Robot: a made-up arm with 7 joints. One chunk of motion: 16 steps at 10 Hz.
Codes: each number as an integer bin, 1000 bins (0 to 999) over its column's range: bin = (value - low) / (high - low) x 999, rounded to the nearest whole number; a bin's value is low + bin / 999 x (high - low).
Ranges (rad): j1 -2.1..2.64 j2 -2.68..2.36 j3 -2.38..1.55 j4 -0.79..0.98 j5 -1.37..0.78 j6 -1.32..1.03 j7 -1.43..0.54
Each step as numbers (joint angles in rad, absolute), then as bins.
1 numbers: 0.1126 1.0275 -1.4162 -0.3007 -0.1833 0.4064 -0.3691
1 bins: 466 735 245 276 551 734 538
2 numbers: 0.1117 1.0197 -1.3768 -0.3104 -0.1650 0.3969 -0.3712
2 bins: 466 733 255 271 560 730 537
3 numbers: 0.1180 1.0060 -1.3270 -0.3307 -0.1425 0.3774 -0.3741
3 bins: 467 731 268 259 570 722 535
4 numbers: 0.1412 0.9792 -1.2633 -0.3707 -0.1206 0.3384 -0.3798
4 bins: 472 725 284 237 581 705 533
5 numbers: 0.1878 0.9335 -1.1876 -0.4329 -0.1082 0.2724 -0.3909
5 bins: 482 716 303 202 586 677 527
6 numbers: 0.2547 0.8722 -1.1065 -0.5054 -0.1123 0.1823 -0.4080
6 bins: 496 704 324 161 584 639 518
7 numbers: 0.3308 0.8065 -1.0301 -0.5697 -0.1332 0.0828 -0.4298
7 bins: 512 691 343 124 575 596 507
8 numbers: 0.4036 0.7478 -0.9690 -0.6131 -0.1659 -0.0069 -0.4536
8 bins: 528 679 359 100 559 558 495
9 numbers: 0.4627 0.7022 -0.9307 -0.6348 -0.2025 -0.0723 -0.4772
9 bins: 540 670 368 88 542 530 483
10 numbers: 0.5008 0.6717 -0.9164 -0.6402 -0.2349 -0.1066 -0.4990
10 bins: 548 664 372 85 527 516 472
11 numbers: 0.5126 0.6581 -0.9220 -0.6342 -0.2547 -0.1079 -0.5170
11 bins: 551 662 371 88 518 515 463
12 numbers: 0.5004 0.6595 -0.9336 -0.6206 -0.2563 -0.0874 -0.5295
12 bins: 548 662 368 96 517 524 457
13 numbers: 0.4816 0.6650 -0.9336 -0.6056 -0.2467 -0.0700 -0.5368
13 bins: 544 663 368 104 522 531 453
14 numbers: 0.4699 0.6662 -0.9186 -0.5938 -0.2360 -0.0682 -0.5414
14 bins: 542 663 371 111 527 532 451
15 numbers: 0.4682 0.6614 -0.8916 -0.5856 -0.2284 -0.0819 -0.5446
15 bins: 541 662 378 115 530 526 449
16 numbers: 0.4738 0.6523 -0.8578 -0.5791 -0.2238 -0.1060 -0.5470
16 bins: 542 661 387 119 533 516 448
